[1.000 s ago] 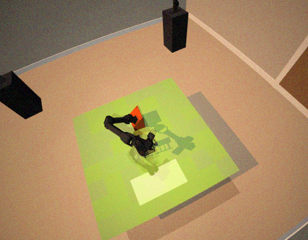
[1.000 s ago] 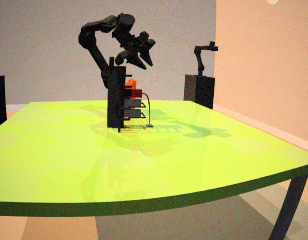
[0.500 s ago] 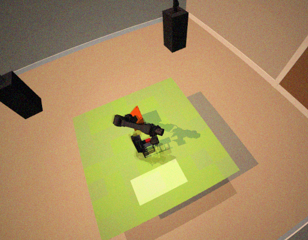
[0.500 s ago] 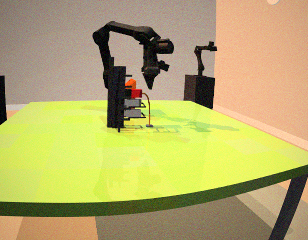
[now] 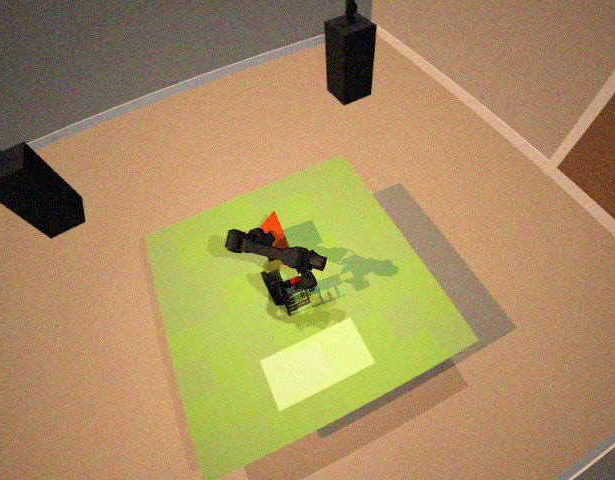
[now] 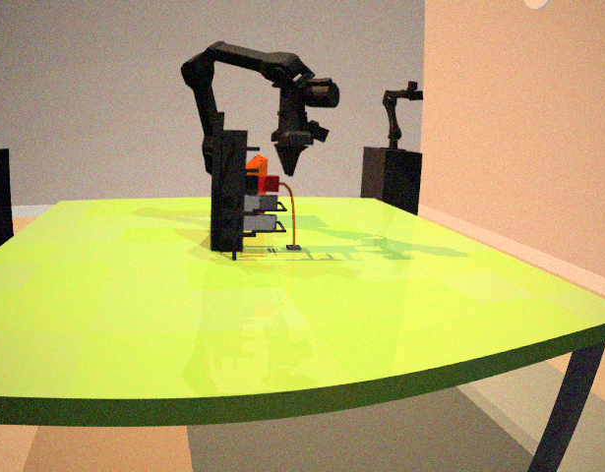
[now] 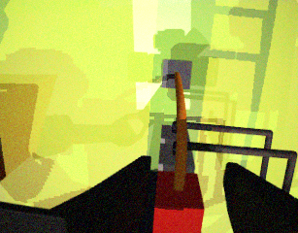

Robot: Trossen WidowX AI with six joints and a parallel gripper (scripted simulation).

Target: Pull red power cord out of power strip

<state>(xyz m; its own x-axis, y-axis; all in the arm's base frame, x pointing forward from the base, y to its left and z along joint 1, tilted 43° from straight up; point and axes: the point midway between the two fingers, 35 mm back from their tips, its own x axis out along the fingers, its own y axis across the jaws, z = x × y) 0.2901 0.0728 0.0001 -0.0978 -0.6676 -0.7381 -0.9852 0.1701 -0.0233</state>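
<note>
The red plug is 6 cm to the right of my gripper tip, 1 cm below it and 1 cm behind it.
</note>
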